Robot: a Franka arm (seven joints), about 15 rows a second.
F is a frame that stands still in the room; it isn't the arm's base.
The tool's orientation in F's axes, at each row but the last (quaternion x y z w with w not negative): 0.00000, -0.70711, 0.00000, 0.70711; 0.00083, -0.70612, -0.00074, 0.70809; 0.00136, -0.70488, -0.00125, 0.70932; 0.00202, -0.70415, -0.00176, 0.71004; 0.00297, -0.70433, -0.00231, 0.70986; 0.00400, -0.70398, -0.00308, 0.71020; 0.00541, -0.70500, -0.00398, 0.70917; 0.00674, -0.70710, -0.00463, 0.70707; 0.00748, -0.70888, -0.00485, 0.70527; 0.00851, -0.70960, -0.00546, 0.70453
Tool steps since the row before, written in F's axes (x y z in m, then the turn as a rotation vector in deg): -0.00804, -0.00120, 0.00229, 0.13, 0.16, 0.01; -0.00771, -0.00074, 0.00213, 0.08, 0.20, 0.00; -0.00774, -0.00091, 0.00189, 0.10, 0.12, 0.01; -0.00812, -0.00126, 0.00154, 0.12, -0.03, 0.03; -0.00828, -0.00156, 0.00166, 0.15, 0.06, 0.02; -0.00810, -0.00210, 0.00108, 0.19, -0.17, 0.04; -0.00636, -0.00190, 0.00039, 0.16, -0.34, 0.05; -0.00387, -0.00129, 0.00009, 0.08, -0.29, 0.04; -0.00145, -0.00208, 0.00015, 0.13, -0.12, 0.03; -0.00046, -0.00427, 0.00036, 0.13, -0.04, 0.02
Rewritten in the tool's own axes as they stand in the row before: 0.00229, -0.00120, 0.00804, 0.01, 0.16, -0.13; 0.00211, -0.00073, 0.00772, 0.00, 0.20, -0.08; 0.00184, -0.00090, 0.00775, 0.01, 0.12, -0.10; 0.00148, -0.00125, 0.00813, 0.03, -0.03, -0.12; 0.00161, -0.00154, 0.00829, 0.02, 0.06, -0.15; 0.00103, -0.00208, 0.00811, 0.04, -0.17, -0.19; 0.00038, -0.00188, 0.00637, 0.06, -0.34, -0.16; 0.00011, -0.00128, 0.00387, 0.04, -0.29, -0.08; 0.00019, -0.00207, 0.00146, 0.03, -0.12, -0.13; 0.00045, -0.00426, 0.00048, 0.02, -0.04, -0.13
